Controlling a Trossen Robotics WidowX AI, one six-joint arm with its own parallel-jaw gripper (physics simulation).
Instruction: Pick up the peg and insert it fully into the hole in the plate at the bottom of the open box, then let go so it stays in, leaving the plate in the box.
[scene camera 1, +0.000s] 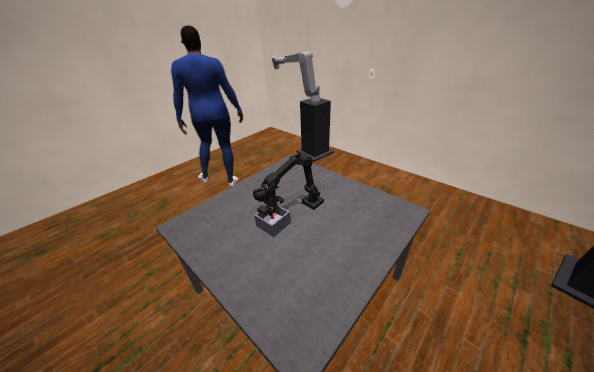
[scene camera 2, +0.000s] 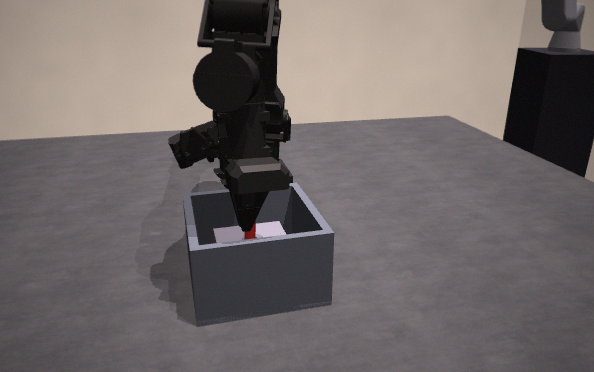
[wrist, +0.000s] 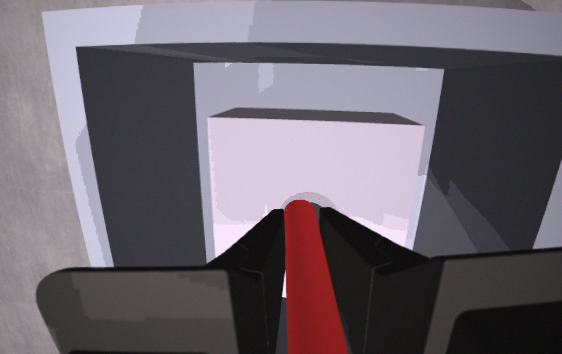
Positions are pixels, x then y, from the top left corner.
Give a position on a pale plate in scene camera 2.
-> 226, 234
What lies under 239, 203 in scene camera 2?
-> The gripper.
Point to a pale plate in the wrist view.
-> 363, 164
